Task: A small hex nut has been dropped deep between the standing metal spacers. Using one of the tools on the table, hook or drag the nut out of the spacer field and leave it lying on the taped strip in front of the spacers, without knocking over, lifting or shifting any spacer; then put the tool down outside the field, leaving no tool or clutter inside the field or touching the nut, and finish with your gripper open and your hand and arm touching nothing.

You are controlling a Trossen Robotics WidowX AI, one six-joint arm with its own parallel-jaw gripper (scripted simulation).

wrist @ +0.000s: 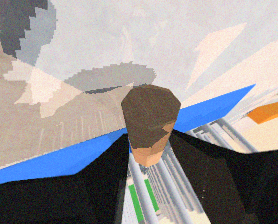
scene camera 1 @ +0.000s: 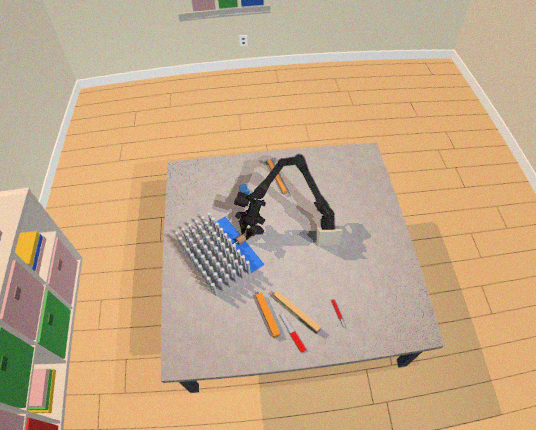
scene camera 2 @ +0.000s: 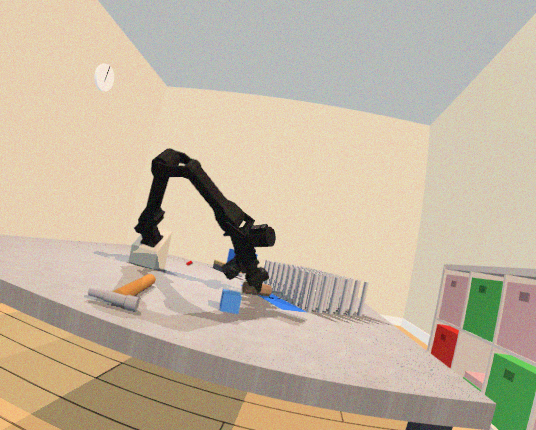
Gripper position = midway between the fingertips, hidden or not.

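There is a hammer point(scene camera 2: 124, 296) in the scene, though in the wrist view the hammer is out of frame. I can see a hook tool point(wrist: 150, 112) too. And I see my gripper point(scene camera 2: 257, 289), which the wrist view point(wrist: 148, 135) shows as well.
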